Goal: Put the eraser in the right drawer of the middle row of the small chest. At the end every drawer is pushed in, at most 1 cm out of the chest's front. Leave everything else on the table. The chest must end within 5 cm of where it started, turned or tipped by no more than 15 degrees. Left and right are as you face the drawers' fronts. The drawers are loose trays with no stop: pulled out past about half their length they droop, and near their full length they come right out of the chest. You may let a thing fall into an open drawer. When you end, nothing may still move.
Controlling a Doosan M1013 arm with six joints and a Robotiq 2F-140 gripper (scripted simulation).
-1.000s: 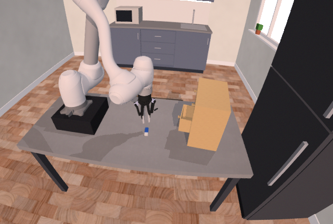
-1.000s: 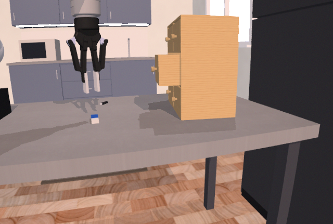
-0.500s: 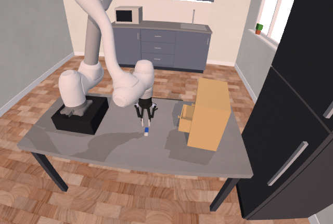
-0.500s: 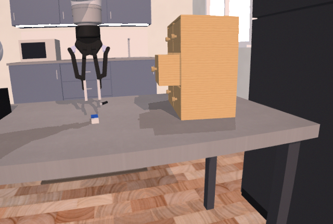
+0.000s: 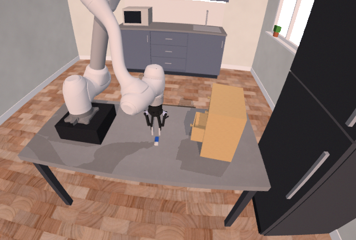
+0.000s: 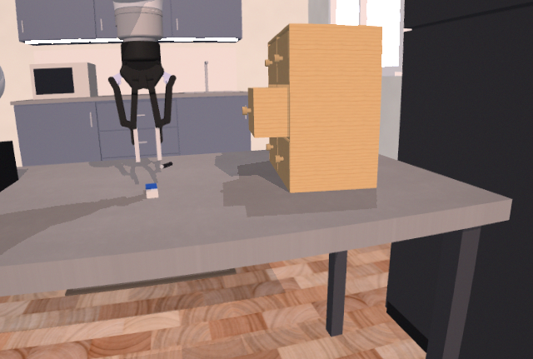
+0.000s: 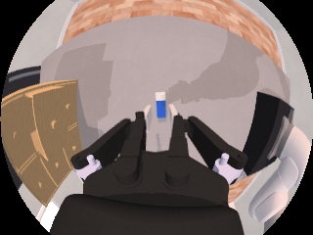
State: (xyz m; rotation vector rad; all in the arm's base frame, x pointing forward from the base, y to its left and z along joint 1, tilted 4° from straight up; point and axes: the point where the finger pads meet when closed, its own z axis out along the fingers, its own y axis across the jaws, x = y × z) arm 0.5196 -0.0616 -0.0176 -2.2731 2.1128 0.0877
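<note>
Now: the eraser 10 mm to the right of my hand and 100 mm below it. From my hand the other things lie so: black pen-like thing 30 mm ahead, 240 mm to the left, 100 mm below.
</note>
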